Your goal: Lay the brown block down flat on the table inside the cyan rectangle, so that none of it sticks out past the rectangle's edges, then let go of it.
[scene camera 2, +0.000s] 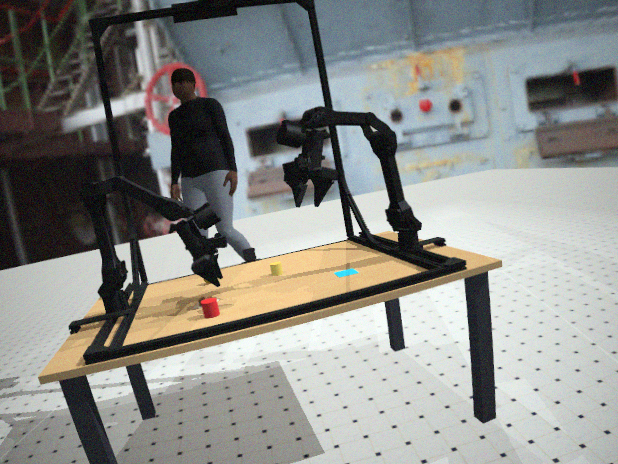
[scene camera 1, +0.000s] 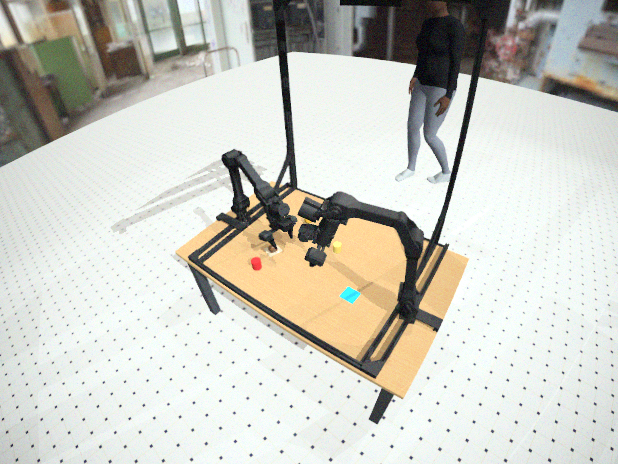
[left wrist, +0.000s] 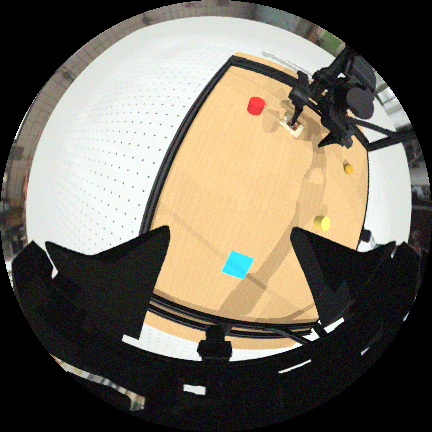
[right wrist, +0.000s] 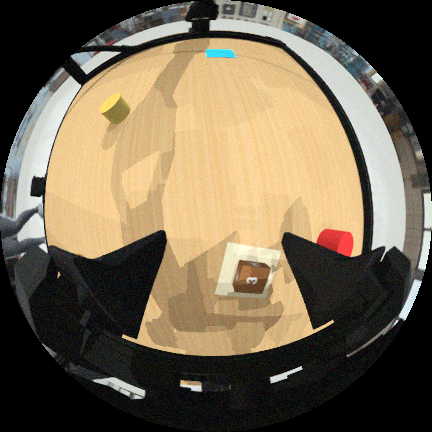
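Pixels of known places: left gripper, fingertip midpoint: [scene camera 2: 306, 207] [left wrist: 233, 232]; right gripper, fingertip midpoint: [scene camera 2: 220, 282] [scene camera 1: 284, 243] [left wrist: 305, 135] [right wrist: 226, 237]; left arm's base, link origin: [scene camera 2: 409, 248] [scene camera 1: 407, 313] [left wrist: 215, 329] [right wrist: 200, 31]; right arm's base, link origin: [scene camera 2: 117, 311] [scene camera 1: 242, 218] [left wrist: 313, 90].
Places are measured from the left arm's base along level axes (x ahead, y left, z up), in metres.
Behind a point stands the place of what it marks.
The brown block [right wrist: 251, 276] @(y -0.218, x 0.632, z 0.000 m) [scene camera 1: 272, 249] @(y -0.204, x 0.631, z -0.001 m), marked with a white 3, rests on a cream square [right wrist: 225, 267] @(y -0.238, x 0.617, z -0.018 m) near the right arm; a finger partly covers it in the left wrist view. The flat cyan rectangle [scene camera 1: 350, 295] @(y -0.049, x 0.236, z -0.018 m) [scene camera 2: 346, 273] @(y -0.043, x 0.243, z -0.018 m) [left wrist: 237, 265] @(y -0.052, x 0.237, z -0.018 m) [right wrist: 220, 53] @(y -0.055, x 0.247, z -0.018 m) lies near the left arm's base with nothing on it. My right gripper [right wrist: 226, 237] @(y -0.223, x 0.577, z 0.030 m) [left wrist: 305, 135] @(y -0.223, x 0.577, z 0.030 m) is open and empty, low above the table by the block, which shows between its fingers in the right wrist view. My left gripper [scene camera 2: 308, 205] @(y -0.009, x 0.366, z 0.213 m) [left wrist: 233, 232] @(y -0.009, x 0.366, z 0.213 m) is open and empty, high above the table.
A red cylinder [scene camera 1: 256, 263] @(y -0.084, x 0.656, z 0.022 m) [scene camera 2: 210, 307] @(y -0.078, x 0.672, z 0.010 m) [left wrist: 256, 106] @(y -0.095, x 0.646, z 0.021 m) [right wrist: 336, 242] @(y -0.112, x 0.650, z 0.019 m) stands close to the block, beside the right gripper. A yellow cylinder [scene camera 1: 337, 247] @(y -0.271, x 0.343, z 0.017 m) [scene camera 2: 276, 269] @(y -0.271, x 0.357, z 0.002 m) [left wrist: 322, 223] @(y -0.275, x 0.348, z 0.020 m) [right wrist: 115, 109] @(y -0.282, x 0.366, z 0.009 m) stands farther back. An orange ball [left wrist: 348, 169] @(y -0.435, x 0.525, z 0.011 m) lies near the table's far edge. Black rails frame the table.
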